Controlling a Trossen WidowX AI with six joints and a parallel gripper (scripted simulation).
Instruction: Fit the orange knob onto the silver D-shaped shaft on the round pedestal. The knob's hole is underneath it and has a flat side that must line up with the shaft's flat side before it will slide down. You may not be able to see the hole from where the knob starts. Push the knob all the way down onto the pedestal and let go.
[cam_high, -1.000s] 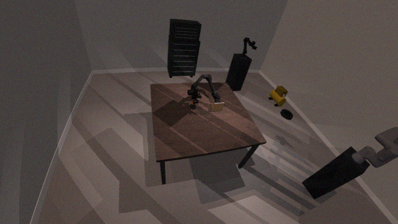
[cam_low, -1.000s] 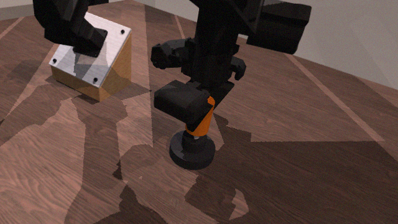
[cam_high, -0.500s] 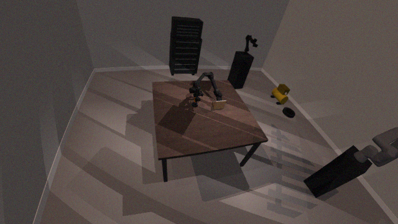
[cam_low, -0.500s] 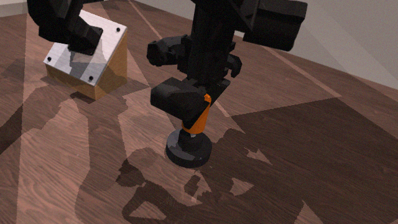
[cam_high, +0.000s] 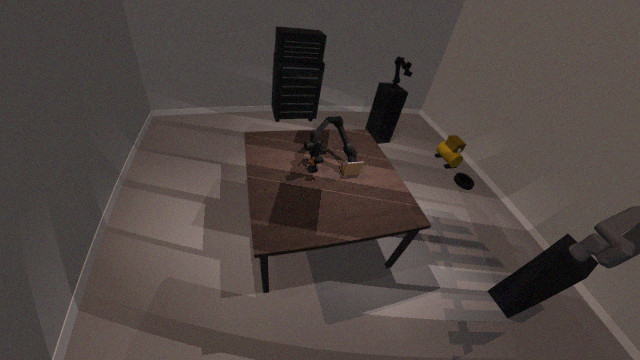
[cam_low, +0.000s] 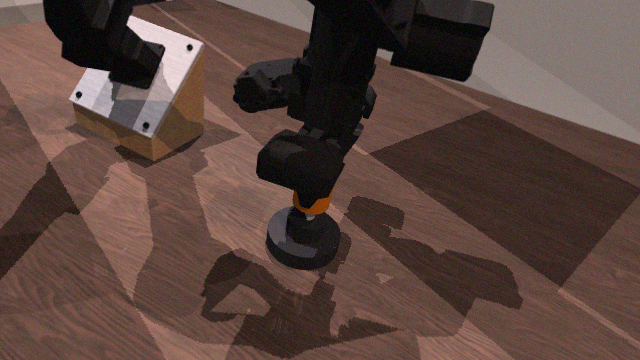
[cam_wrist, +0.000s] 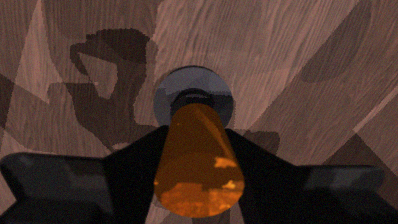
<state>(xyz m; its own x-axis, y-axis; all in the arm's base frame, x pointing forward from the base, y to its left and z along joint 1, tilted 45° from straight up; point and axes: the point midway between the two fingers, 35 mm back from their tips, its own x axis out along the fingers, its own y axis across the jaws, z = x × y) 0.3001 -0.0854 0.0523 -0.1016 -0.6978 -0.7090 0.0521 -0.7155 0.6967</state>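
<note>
My gripper tip is now 3 cm below the orange knob. The rest, counted from my gripper tip: round dark pedestal (4 cm below).
</note>
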